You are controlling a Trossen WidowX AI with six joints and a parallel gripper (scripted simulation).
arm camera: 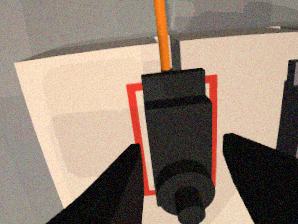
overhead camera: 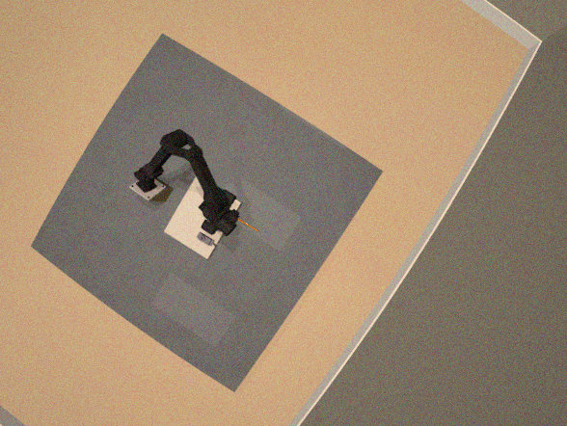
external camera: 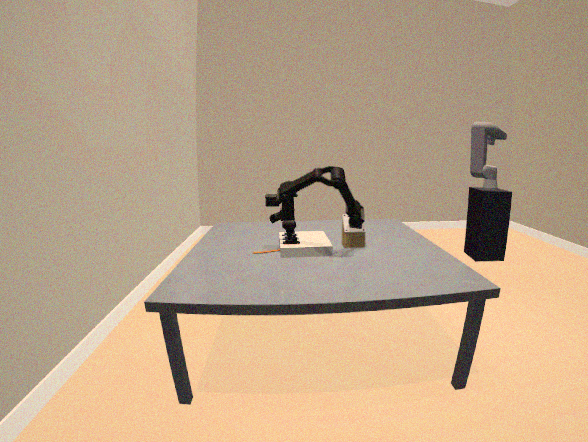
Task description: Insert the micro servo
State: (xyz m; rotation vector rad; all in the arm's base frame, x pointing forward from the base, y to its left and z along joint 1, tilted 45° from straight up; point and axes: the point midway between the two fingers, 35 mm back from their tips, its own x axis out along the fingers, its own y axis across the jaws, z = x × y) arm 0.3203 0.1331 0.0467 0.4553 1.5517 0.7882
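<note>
My gripper tip is 100 mm past the white deck, 90 mm to the left of it and 50 mm above it.
</note>
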